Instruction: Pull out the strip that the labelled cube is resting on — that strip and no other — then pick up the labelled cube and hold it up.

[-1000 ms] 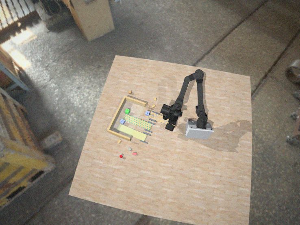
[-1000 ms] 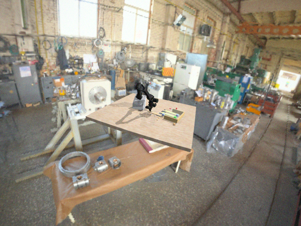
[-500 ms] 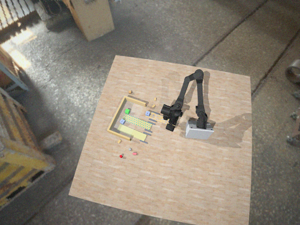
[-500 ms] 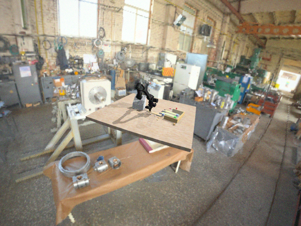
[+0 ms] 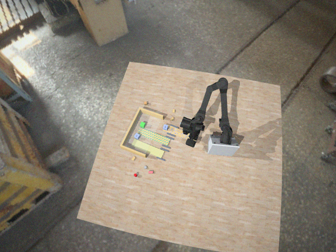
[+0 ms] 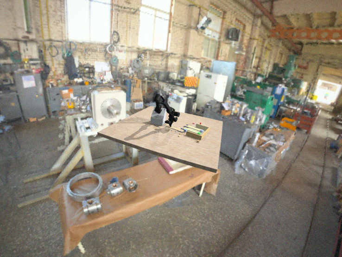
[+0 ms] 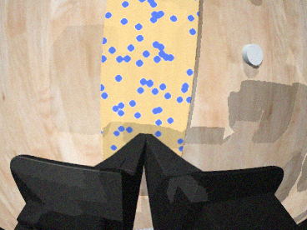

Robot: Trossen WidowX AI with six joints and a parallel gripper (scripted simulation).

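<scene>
Right now my gripper tip is 10 cm short of the strip and 1 cm to the left of it.
</scene>
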